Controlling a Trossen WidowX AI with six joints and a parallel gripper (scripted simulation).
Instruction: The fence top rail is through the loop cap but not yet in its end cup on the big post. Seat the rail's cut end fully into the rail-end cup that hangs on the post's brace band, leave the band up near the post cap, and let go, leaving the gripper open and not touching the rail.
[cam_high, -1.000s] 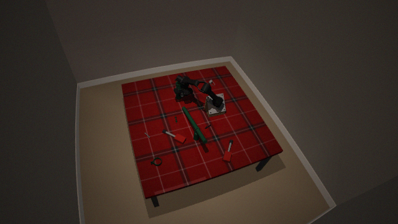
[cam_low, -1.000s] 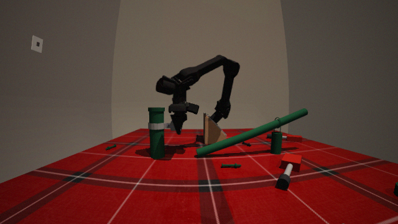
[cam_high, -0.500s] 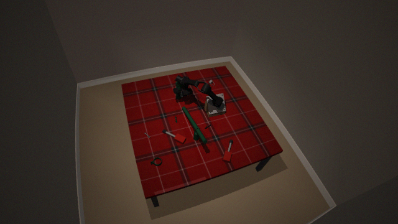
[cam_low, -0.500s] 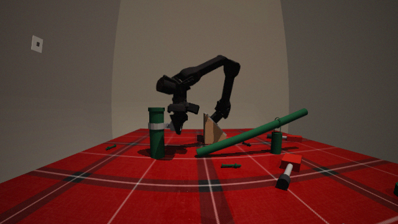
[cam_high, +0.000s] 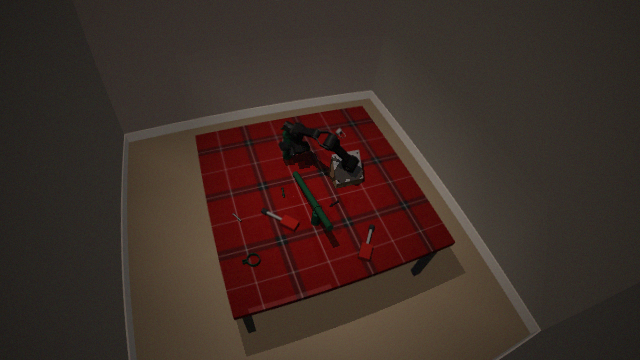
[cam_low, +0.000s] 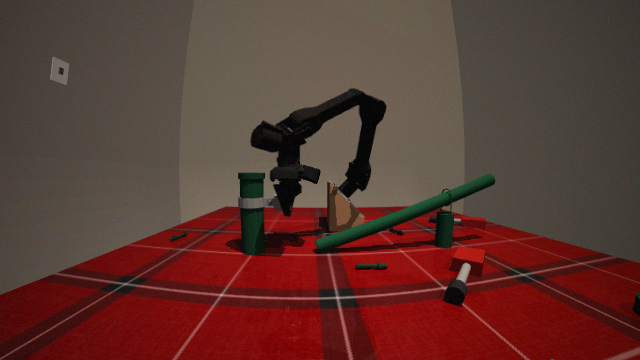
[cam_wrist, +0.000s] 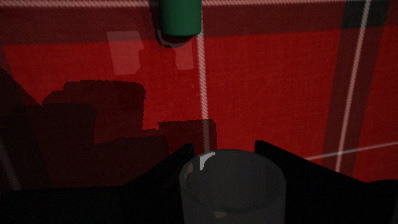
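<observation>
The grey rail-end cup lies 30 mm above my gripper tip, 20 mm to the right of it and 10 mm behind it. From my gripper tip the other things lie so: short green post 430 mm to the left, 40 mm ahead, 10 mm above.
</observation>
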